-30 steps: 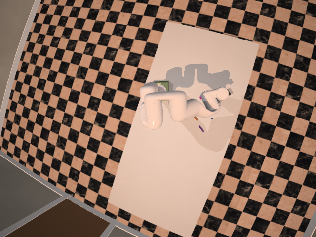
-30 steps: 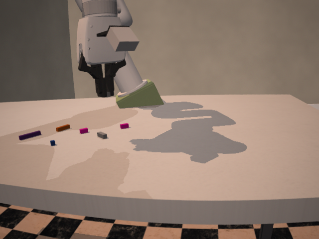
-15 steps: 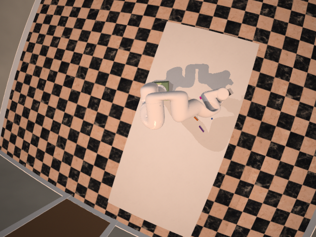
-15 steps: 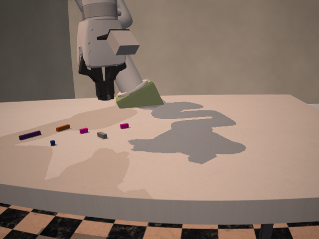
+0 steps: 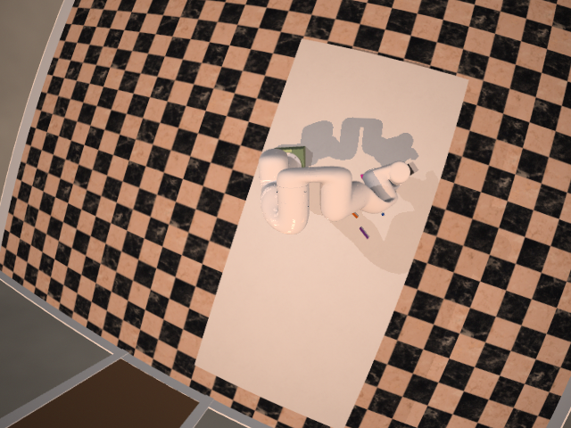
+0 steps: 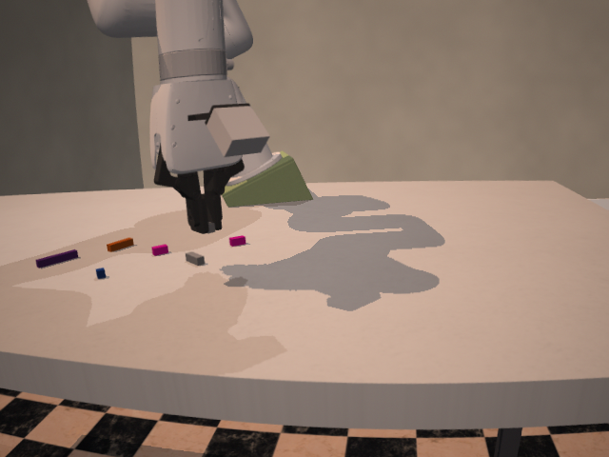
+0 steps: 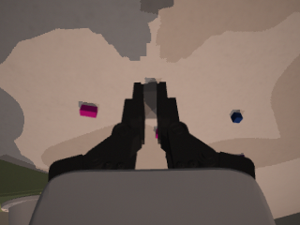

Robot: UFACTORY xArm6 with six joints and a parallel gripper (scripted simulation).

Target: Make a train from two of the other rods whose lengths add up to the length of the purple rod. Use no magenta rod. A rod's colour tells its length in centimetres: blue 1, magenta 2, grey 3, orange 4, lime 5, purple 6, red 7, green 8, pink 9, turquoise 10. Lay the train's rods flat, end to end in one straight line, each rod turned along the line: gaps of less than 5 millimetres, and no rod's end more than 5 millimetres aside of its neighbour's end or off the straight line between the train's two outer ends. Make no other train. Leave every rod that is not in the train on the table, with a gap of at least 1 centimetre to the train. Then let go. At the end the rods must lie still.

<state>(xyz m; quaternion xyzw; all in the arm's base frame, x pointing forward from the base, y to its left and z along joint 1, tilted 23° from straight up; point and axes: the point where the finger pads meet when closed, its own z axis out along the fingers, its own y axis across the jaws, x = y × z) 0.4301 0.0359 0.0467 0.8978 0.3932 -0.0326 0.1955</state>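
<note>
The small blue rod lies 3 cm ahead of my hand, 13 cm to the right of it and 6 cm below it. The rest, counted from my hand: purple rod: 3 cm behind, 23 cm to the right, 6 cm below; then orange rod: 9 cm behind, 16 cm to the right, 6 cm below.
</note>
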